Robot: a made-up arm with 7 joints. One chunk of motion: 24 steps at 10 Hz.
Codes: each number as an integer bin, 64 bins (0 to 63) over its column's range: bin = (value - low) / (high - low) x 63, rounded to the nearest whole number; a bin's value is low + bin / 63 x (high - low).
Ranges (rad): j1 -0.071..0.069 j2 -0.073..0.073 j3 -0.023..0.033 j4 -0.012..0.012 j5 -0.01..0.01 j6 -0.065..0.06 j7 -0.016..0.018
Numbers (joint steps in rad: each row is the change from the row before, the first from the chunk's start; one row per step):
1: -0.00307 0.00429 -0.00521 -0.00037 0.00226 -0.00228 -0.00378
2: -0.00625 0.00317 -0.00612 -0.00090 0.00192 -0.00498 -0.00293
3: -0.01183 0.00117 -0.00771 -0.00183 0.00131 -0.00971 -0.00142
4: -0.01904 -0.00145 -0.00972 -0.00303 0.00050 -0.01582 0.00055
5: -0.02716 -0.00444 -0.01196 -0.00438 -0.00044 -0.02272 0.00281
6: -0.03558 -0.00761 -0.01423 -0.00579 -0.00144 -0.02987 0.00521
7: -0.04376 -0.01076 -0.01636 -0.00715 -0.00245 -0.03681 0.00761
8: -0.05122 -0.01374 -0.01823 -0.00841 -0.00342 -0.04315 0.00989
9: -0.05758 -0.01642 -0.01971 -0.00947 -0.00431 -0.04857 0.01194
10: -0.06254 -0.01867 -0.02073 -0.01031 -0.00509 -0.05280 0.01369
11: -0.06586 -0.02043 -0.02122 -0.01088 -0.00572 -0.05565 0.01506
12: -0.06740 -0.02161 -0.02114 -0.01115 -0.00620 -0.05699 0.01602
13: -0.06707 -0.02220 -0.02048 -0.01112 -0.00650 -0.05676 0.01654
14: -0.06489 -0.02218 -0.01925 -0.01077 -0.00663 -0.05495 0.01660
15: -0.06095 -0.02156 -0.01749 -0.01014 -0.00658 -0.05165 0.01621
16: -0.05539 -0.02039 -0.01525 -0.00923 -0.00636 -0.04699 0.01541
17: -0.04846 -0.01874 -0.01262 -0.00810 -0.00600 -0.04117 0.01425
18: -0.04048 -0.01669 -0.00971 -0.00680 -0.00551 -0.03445 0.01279
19: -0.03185 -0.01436 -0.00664 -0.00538 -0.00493 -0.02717 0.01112
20: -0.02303 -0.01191 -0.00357 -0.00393 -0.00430 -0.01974 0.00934
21: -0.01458 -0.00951 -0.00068 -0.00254 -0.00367 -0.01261 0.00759
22: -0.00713 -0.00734 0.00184 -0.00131 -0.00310 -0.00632 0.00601
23: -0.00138 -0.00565 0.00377 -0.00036 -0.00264 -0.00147 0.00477
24: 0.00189 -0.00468 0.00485 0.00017 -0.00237 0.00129 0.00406
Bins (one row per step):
1: 31 33 20 31 39 32 23
2: 29 33 19 29 38 30 24
3: 27 32 17 27 36 28 27
4: 23 31 15 24 33 25 31
5: 20 30 12 20 30 21 35
6: 16 28 10 16 27 18 39
7: 12 27 7 13 24 14 44
8: 9 26 5 9 21 11 48
9: 6 24 4 7 18 8 52
10: 4 23 3 4 15 6 55
11: 2 23 2 3 13 5 58
12: 2 22 2 2 12 4 59
13: 2 22 3 2 11 4 60
14: 3 22 4 3 11 5 60
15: 5 22 6 5 11 7 60
16: 7 23 9 7 11 9 58
17: 10 23 12 10 13 12 56
18: 14 24 15 14 14 15 53
19: 18 25 18 17 16 19 50
20: 22 26 22 21 18 23 47
21: 25 27 25 25 20 26 44
22: 29 28 28 28 22 30 41
23: 31 29 30 31 23 32 38
24: 33 29 31 32 24 33 37

